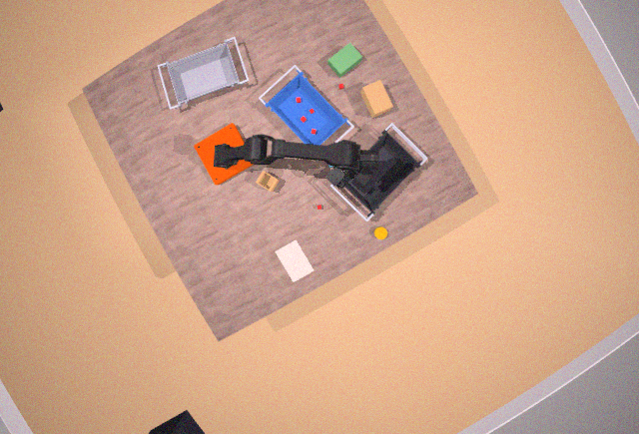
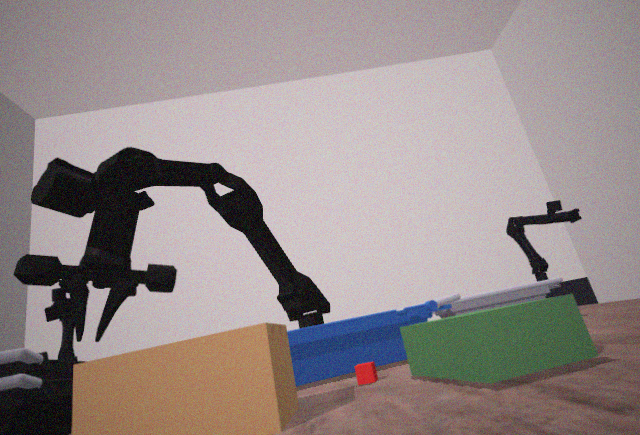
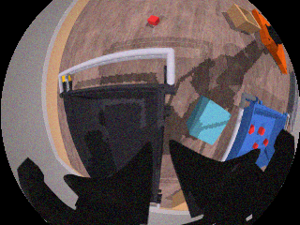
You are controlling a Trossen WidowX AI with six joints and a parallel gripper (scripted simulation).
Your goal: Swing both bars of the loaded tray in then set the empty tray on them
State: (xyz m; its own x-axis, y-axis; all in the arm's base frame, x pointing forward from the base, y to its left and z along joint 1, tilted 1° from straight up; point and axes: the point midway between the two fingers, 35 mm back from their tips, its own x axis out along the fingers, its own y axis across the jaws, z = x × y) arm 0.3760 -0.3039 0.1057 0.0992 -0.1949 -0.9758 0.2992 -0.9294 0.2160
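Now: the cyan block 20 mm behind my gripper tip, 70 mm to the left of it and 80 mm below it. From my gripper tip the other things lie so: small box: 290 mm behind, 140 mm to the left, 90 mm below; then tan block: 260 mm ahead, 180 mm to the left, 70 mm below; then yellow disc: 20 mm behind, 290 mm to the right, 90 mm below.
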